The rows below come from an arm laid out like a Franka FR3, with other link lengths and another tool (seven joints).
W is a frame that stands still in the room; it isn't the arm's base.
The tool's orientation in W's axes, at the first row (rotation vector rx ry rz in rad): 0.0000, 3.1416, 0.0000
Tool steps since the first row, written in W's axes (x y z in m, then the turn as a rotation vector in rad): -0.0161, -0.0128, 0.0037, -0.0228, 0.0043, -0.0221; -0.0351, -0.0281, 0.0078, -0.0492, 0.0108, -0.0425; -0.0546, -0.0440, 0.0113, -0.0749, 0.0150, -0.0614; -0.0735, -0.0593, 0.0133, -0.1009, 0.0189, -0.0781; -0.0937, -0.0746, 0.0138, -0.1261, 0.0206, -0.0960; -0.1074, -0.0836, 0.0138, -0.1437, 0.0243, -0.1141; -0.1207, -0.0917, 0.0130, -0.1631, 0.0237, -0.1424
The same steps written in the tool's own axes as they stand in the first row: 0.0161, -0.0128, -0.0037, 0.0228, 0.0043, 0.0221; 0.0351, -0.0281, -0.0078, 0.0492, 0.0108, 0.0425; 0.0546, -0.0440, -0.0113, 0.0749, 0.0150, 0.0614; 0.0735, -0.0593, -0.0133, 0.1009, 0.0189, 0.0781; 0.0937, -0.0746, -0.0138, 0.1261, 0.0206, 0.0960; 0.1074, -0.0836, -0.0138, 0.1437, 0.0243, 0.1141; 0.1207, -0.0917, -0.0130, 0.1631, 0.0237, 0.1424
